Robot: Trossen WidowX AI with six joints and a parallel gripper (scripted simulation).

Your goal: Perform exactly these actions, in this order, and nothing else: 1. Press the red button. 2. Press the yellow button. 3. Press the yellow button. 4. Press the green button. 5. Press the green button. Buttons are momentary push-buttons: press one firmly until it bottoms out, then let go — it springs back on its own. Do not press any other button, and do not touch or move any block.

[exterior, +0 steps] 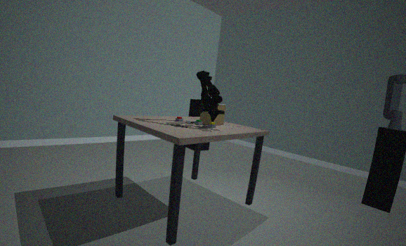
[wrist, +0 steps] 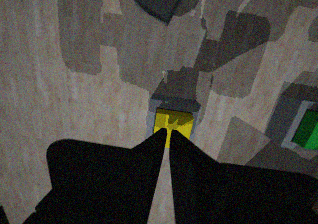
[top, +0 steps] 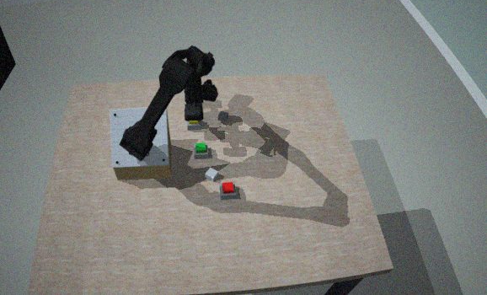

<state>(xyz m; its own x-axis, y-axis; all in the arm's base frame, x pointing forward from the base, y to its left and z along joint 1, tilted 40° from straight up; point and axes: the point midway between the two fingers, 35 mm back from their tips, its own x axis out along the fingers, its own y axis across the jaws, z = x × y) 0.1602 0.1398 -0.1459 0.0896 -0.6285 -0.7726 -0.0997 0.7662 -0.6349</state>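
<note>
Now: gripper tip 3 cm short of the green button, 14 cm to the left of it and 2 cm above it. Also, from my gripper tip: red button 12 cm ahead, 29 cm to the right, 2 cm below.
</note>
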